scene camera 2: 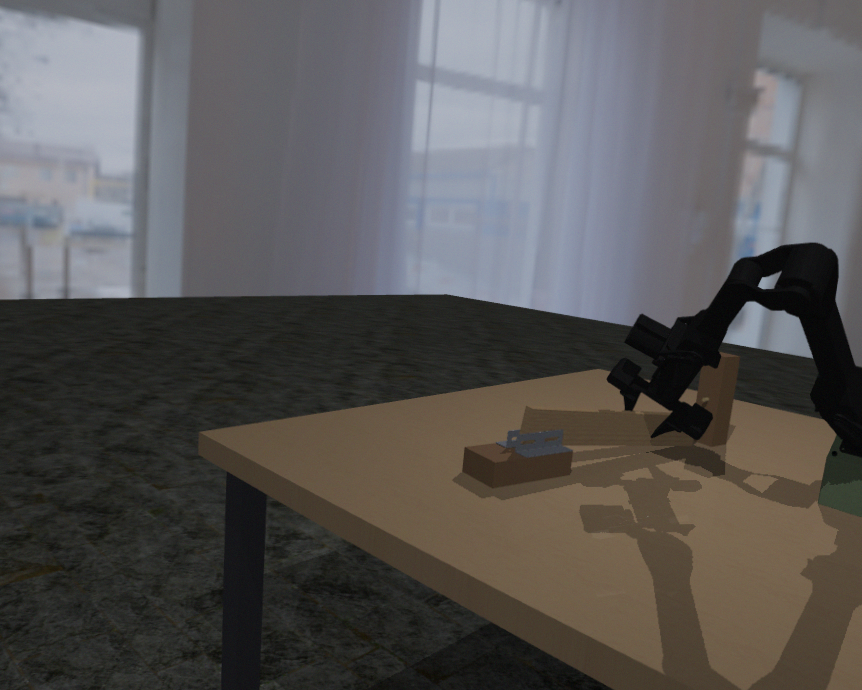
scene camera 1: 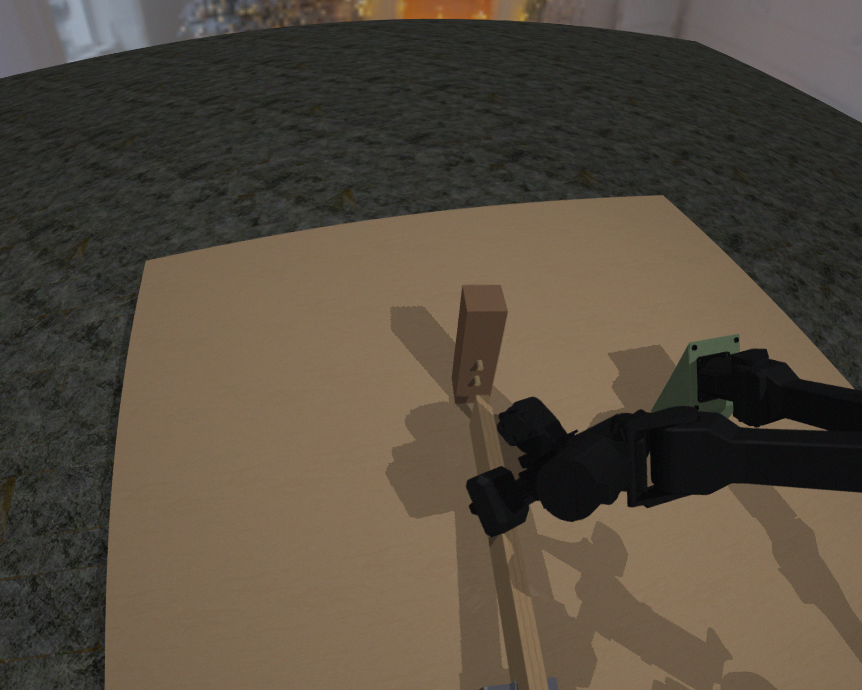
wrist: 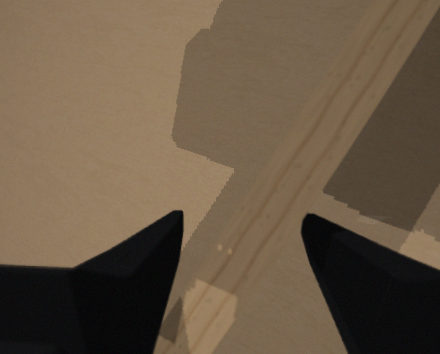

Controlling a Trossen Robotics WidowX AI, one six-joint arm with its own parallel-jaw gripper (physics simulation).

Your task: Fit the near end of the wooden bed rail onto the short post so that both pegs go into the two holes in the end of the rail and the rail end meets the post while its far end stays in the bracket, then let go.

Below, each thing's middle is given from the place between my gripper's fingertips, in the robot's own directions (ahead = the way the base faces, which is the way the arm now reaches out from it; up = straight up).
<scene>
The wooden bed rail (scene camera 1: 524, 656) lies 7 cm to the left of my hand and 1 cm above it. The rest, counted from my hand: metal bracket (scene camera 2: 540, 447) 26 cm to the left, 3 cm ahead; then short wooden post (scene camera 1: 483, 312) 21 cm to the right, 4 cm behind, 4 cm above.
</scene>
